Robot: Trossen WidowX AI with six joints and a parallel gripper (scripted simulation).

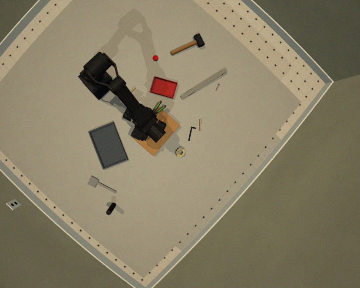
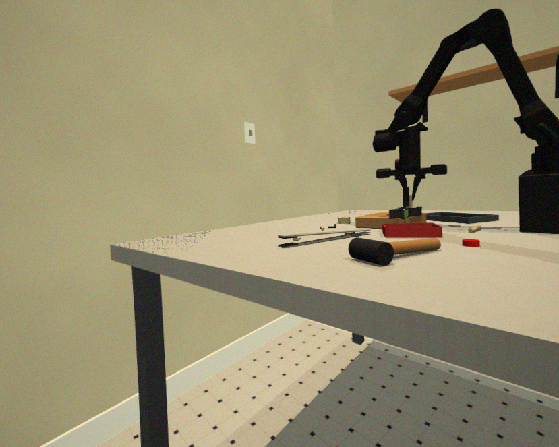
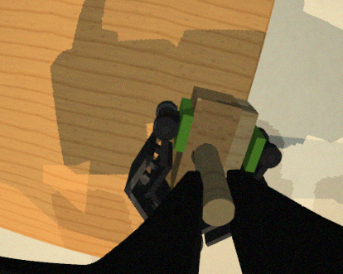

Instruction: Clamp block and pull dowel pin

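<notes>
Now: the small wooden block 70 mm below my hand. Also, from my hand: wooden board: 60 mm ahead, 10 mm to the right, 100 mm below; bench stop: 10 mm behind, 10 mm to the right, 70 mm below; dowel pin: 40 mm below.
</notes>
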